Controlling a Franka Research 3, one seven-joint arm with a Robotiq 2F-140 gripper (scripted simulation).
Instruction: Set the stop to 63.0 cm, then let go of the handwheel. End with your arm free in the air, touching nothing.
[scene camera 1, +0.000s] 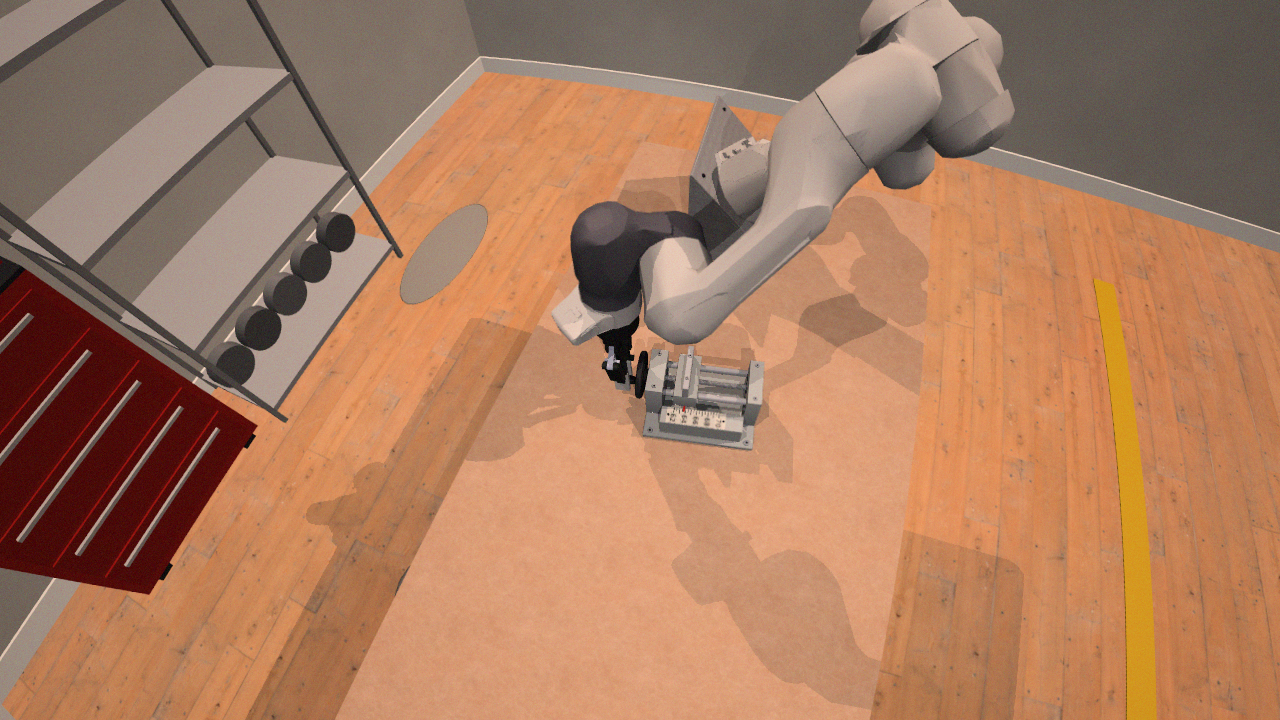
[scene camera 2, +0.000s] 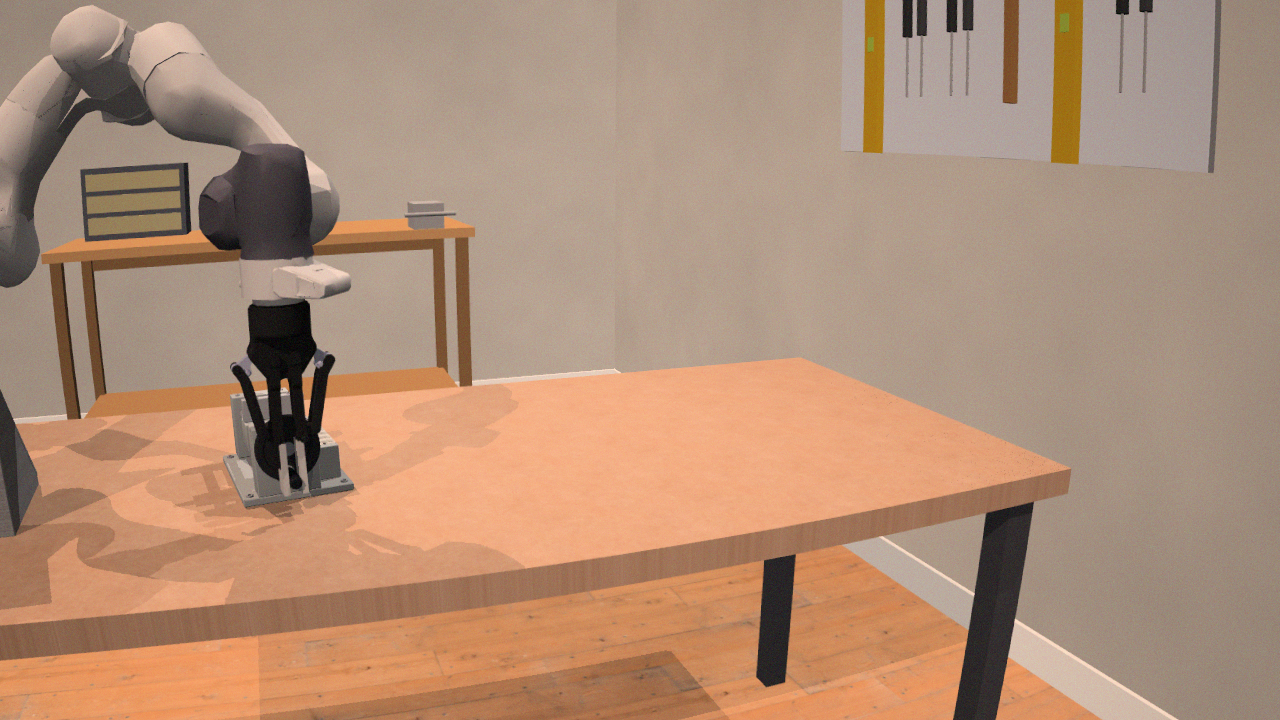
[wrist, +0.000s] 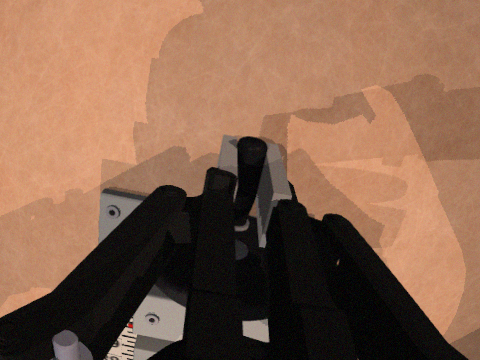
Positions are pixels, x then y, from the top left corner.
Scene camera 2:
my gripper: 294, 491
black handwheel: 263, 451
